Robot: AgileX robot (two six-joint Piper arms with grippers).
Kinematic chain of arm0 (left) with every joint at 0, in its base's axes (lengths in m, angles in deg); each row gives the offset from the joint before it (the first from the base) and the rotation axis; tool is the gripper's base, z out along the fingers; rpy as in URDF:
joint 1: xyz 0 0 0.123 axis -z
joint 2: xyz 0 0 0 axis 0.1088 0.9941 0
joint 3: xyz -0.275 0.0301 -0.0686 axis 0.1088 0.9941 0
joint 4: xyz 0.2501 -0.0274 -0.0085 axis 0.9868 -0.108 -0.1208
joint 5: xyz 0 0 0 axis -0.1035 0.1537 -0.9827
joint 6: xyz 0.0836 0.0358 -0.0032 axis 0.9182 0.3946 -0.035
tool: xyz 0 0 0 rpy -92.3 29.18 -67.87
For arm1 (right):
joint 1: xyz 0 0 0.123 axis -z
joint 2: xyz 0 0 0 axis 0.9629 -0.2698 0
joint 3: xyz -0.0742 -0.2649 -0.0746 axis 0.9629 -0.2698 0
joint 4: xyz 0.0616 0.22 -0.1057 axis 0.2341 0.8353 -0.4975
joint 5: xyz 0 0 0 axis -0.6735 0.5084 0.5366
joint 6: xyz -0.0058 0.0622 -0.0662 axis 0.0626 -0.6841 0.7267
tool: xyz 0 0 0 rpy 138.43 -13.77 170.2
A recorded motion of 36 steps. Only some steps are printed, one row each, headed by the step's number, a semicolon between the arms.
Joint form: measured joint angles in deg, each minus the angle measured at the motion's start. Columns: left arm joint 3, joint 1, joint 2, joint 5, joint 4, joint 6; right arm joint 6, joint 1, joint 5, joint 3, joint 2, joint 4.
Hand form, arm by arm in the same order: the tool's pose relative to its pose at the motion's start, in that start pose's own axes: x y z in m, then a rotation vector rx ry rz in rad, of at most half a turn. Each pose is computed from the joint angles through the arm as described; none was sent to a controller.
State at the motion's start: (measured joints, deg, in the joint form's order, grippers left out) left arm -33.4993 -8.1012 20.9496 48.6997 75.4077 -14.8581; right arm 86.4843 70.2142 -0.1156 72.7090 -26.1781 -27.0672
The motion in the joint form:
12: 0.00 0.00 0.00 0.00 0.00 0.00; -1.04 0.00 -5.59 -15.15 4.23 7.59
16: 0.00 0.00 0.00 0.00 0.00 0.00; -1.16 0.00 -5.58 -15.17 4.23 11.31
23: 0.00 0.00 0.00 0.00 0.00 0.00; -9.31 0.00 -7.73 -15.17 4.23 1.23
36: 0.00 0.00 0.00 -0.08 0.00 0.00; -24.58 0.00 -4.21 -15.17 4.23 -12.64
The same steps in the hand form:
12: 0.0000 0.0000 0.0000 0.0000 0.0000 0.0000; 0.0695 0.0223 0.0168 -0.0395 0.0774 0.1589
16: 0.0000 0.0000 0.0000 0.0000 0.0000 0.0000; 0.0685 0.0238 0.0168 -0.0540 0.0690 0.2237
23: 0.0000 0.0000 0.0000 0.0000 0.0000 0.0000; 0.0683 0.0181 0.0170 0.0070 0.0595 0.1955
36: -0.0001 0.0000 0.0000 -0.0001 -0.0014 0.0000; 0.0759 0.0142 0.0161 0.0599 0.1382 0.2290

